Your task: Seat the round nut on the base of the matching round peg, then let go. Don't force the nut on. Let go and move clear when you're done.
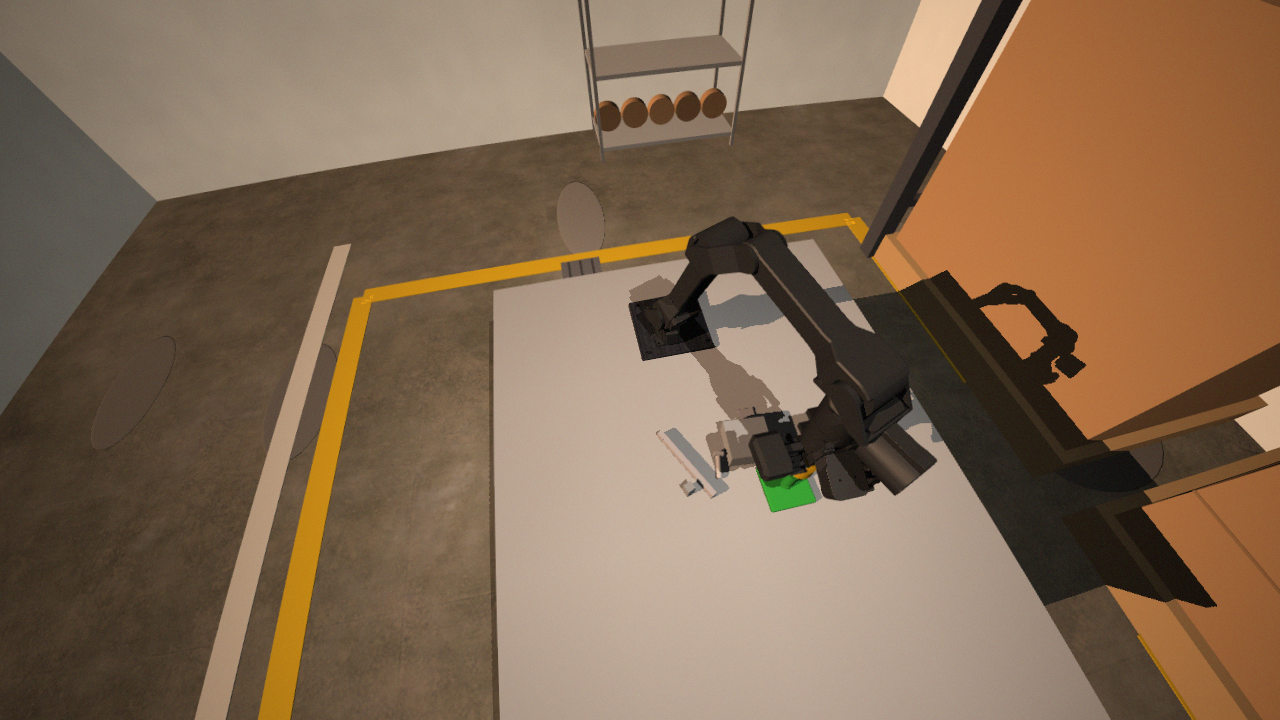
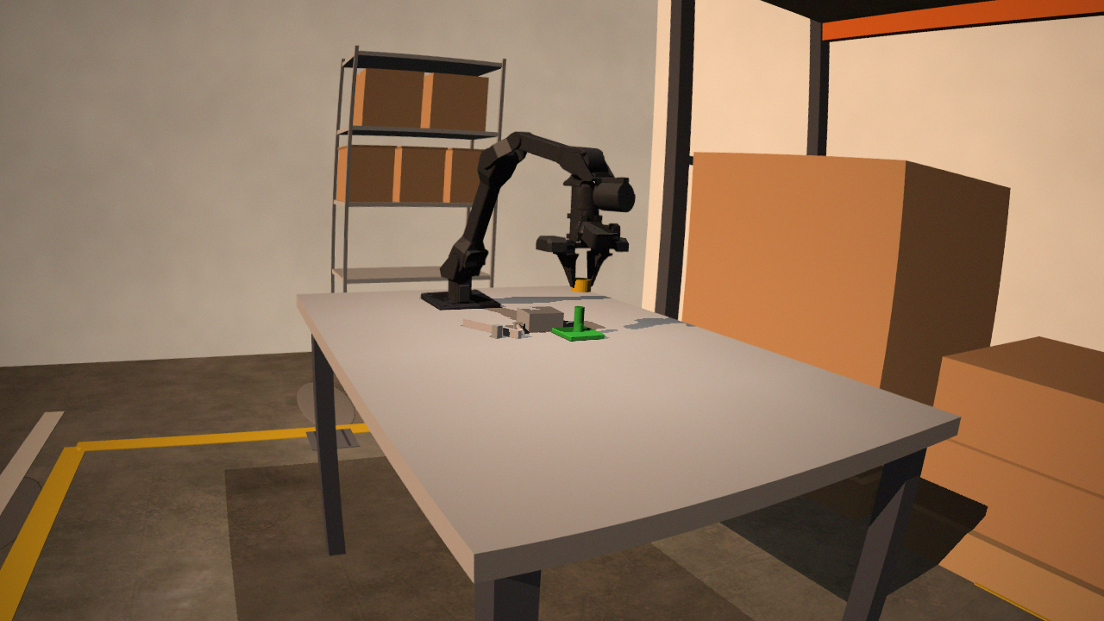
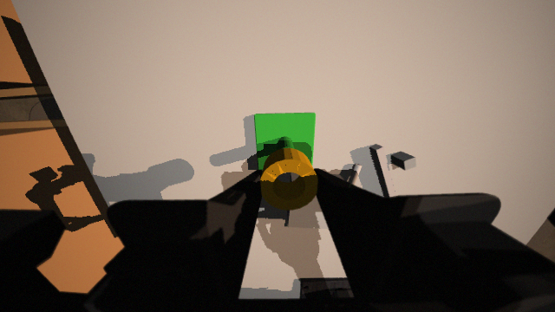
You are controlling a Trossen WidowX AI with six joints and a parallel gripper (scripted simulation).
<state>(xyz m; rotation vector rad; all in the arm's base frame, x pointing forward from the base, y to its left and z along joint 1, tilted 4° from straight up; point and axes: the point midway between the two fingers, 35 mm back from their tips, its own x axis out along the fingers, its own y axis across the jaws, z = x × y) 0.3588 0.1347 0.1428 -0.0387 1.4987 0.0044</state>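
My hand is 90 mm past the grey block, 50 mm to the left of it and 120 mm above it. The rest, counted from my hand: bolt 60 mm behind, 100 mm to the right, 130 mm below.
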